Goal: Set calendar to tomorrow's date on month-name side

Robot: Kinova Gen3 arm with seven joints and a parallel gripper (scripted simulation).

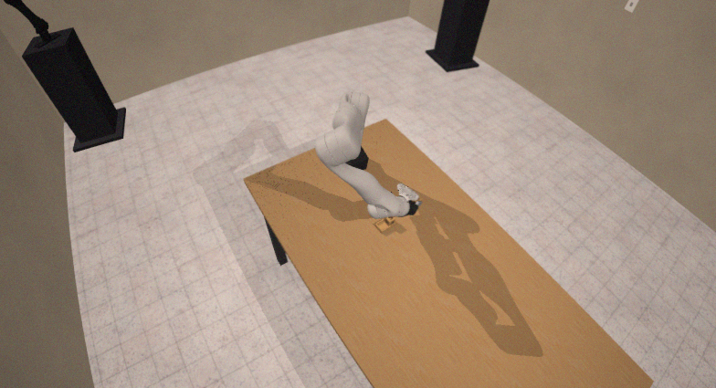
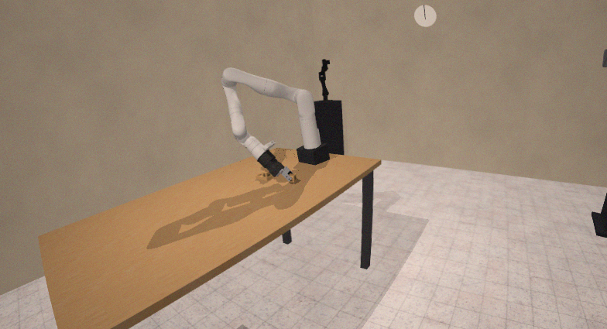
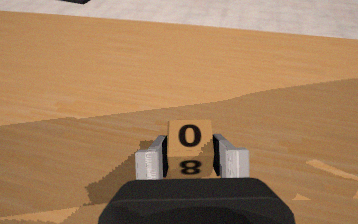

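My hand is 10 mm to the right of the wooden date cube and 10 mm above it. Round my hand: wooden tray (40 mm ahead, 160 mm to the right, 20 mm below).
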